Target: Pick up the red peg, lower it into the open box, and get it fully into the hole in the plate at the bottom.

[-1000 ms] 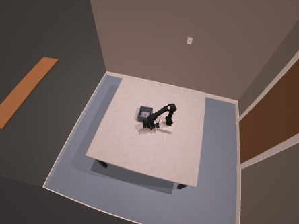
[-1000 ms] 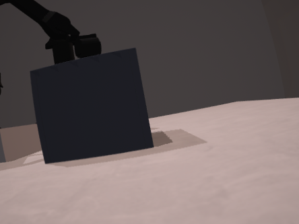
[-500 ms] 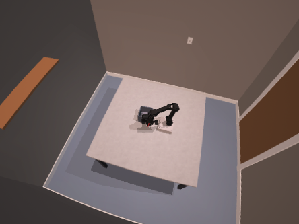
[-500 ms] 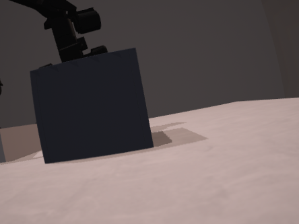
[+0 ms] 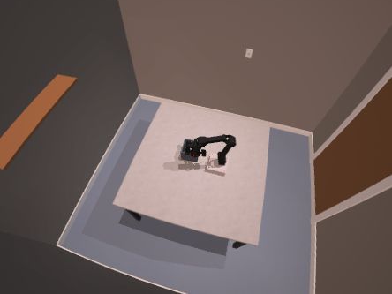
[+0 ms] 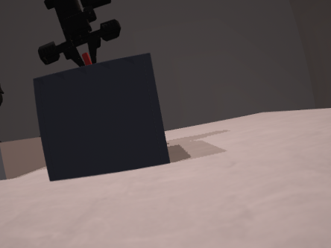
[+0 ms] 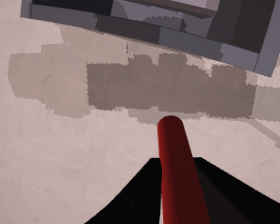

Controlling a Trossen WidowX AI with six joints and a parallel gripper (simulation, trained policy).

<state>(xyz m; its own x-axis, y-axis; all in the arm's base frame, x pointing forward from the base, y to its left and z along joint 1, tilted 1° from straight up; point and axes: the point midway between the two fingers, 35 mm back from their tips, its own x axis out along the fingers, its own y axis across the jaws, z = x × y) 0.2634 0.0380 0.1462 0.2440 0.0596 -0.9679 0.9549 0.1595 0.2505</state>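
Right now the plate is 40 mm ahead of my gripper tip, 130 mm to the right of it and 130 mm below it. From my gripper tip the other things lie so: red peg (10 mm above).
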